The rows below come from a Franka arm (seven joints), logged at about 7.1 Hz.
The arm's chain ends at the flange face. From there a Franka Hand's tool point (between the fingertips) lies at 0.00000 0.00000 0.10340 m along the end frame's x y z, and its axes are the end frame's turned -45 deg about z.
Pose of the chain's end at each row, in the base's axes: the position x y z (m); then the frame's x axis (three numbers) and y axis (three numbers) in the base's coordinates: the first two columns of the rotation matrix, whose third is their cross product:
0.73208, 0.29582, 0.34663, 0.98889, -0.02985, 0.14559, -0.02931, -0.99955, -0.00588
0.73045, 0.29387, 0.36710, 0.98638, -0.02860, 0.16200, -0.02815, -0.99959, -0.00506
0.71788, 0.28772, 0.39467, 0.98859, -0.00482, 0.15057, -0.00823, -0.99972, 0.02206
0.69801, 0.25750, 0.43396, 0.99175, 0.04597, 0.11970, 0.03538, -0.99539, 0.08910
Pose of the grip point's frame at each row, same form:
0.74715, 0.29598, 0.24433, 0.71998, 0.68568, 0.10711, 0.67853, -0.72790, 0.09879
0.74721, 0.29391, 0.26507, 0.71738, 0.68659, 0.11813, 0.67757, -0.72704, 0.11097
0.73343, 0.28534, 0.29247, 0.70486, 0.70350, 0.09087, 0.69322, -0.71032, 0.12207
0.71075, 0.24880, 0.33172, 0.67626, 0.73635, 0.02164, 0.72629, -0.67134, 0.14764

